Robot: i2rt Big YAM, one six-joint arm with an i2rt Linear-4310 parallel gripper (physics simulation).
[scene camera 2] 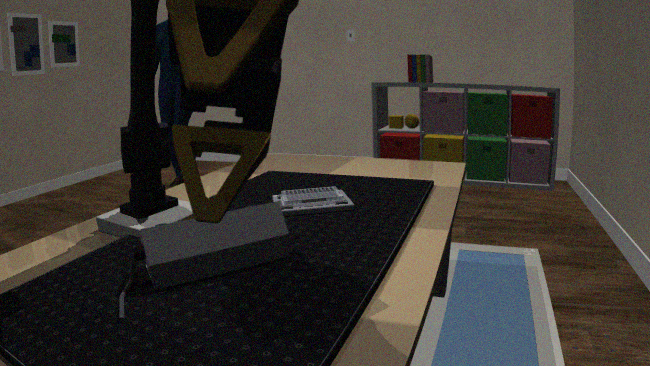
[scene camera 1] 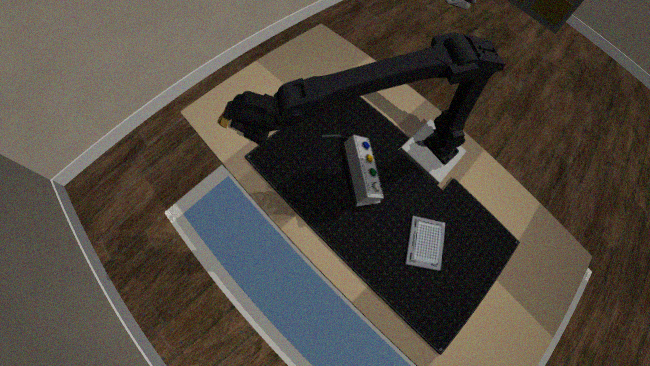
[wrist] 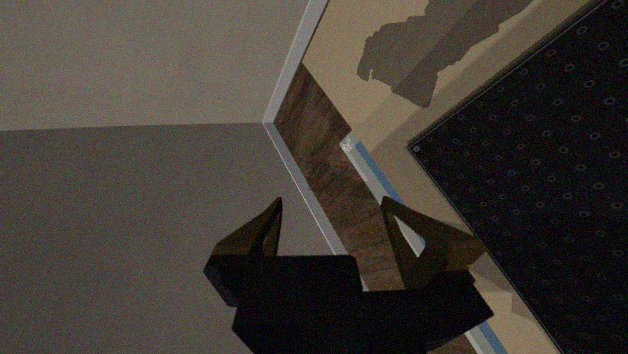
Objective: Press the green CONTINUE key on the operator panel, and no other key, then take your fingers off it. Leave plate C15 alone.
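Seen in the pictures: gripper, fingertip midpoint: [scene camera 2: 204, 169] [scene camera 1: 232, 127] [wrist: 332, 201]; arm's base at its link origin: [scene camera 2: 149, 208] [scene camera 1: 440, 147].
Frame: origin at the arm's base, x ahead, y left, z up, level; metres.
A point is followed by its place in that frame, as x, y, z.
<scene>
The operator panel [scene camera 1: 356, 172] @[0.346, -0.105, 0.047] [scene camera 2: 220, 245] @[0.347, -0.126, 0.028] is a grey box on the black mat [scene camera 1: 320, 200] @[0.480, -0.117, -0.015] [scene camera 2: 340, 280] @[0.510, -0.072, -0.015]. In scene camera 1 its sloping top shows a blue key [scene camera 1: 366, 145] @[0.258, -0.157, 0.056], a yellow key [scene camera 1: 369, 158] @[0.283, -0.115, 0.056], the green key [scene camera 1: 372, 172] @[0.309, -0.072, 0.057] and a pale round control [scene camera 1: 376, 187] @[0.333, -0.026, 0.056]. The keys are hidden in scene camera 2. The white plate C15 [scene camera 1: 427, 243] @[0.306, 0.215, 0.009] [scene camera 2: 315, 199] @[0.330, 0.182, 0.009] lies flat, apart from the panel. My gripper [scene camera 1: 224, 122] @[0.597, -0.377, 0.211] [scene camera 2: 207, 150] @[0.597, -0.377, 0.211] [wrist: 332, 201] @[0.597, -0.377, 0.211] is open and empty, high and beyond the mat's left corner in scene camera 1, well away from the panel. Neither panel nor plate shows in the wrist view.
The white arm base [scene camera 1: 432, 155] @[0.051, 0.003, -0.002] [scene camera 2: 120, 223] @[0.025, -0.099, 0.000] stands at the table edge. A thin cable [scene camera 1: 332, 135] @[0.296, -0.282, -0.008] [scene camera 2: 122, 302] @[0.295, -0.280, -0.009] lies by the panel's end. A blue, pale-edged surface [scene camera 1: 280, 270] [scene camera 2: 490, 310] lies beside the wooden table. A shelf unit [scene camera 2: 375, 107] with coloured bins stands by the wall.
</scene>
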